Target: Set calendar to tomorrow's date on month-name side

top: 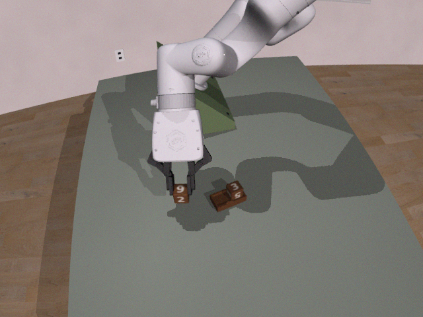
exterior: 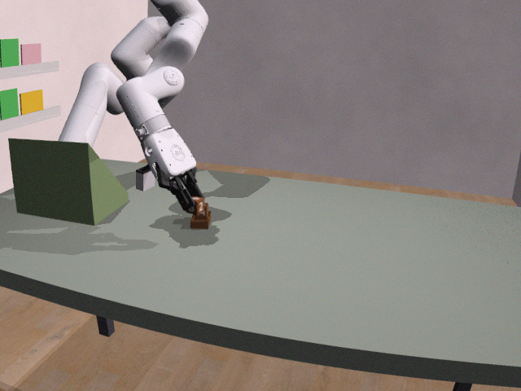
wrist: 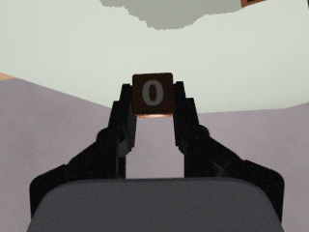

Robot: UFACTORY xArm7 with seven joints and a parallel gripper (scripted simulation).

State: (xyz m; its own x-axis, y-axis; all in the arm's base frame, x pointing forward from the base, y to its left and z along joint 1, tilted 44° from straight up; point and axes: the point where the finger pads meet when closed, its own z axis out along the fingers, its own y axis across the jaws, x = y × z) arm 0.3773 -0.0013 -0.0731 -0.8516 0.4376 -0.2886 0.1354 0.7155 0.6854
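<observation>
My hand is 1 cm short of the brown cube and 2 cm above it. Also, from my hand: tray (2 cm behind, 10 cm to the left, 9 cm below).
</observation>
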